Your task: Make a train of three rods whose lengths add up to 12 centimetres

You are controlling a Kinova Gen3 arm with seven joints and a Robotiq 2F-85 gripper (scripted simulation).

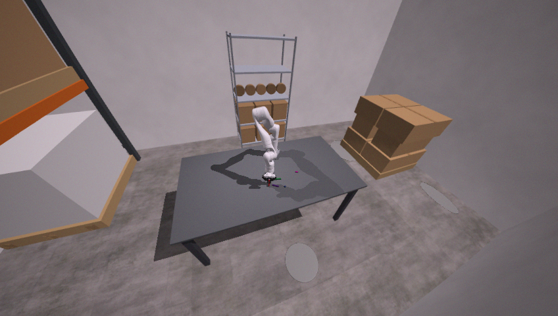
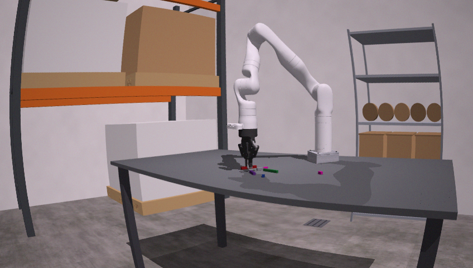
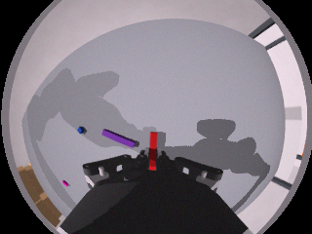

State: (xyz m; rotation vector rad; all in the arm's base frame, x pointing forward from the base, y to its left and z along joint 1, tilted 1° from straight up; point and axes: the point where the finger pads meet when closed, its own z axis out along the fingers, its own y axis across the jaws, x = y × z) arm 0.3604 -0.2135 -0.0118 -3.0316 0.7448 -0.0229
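Now: the red rod 20 mm below my hand. From my hand the other things lie so: purple rod 40 mm to the left, 40 mm ahead, 30 mm below; then grey rod 50 mm behind, 30 mm to the left, 30 mm below; then green rod 90 mm to the left, 30 mm below, 20 mm behind.
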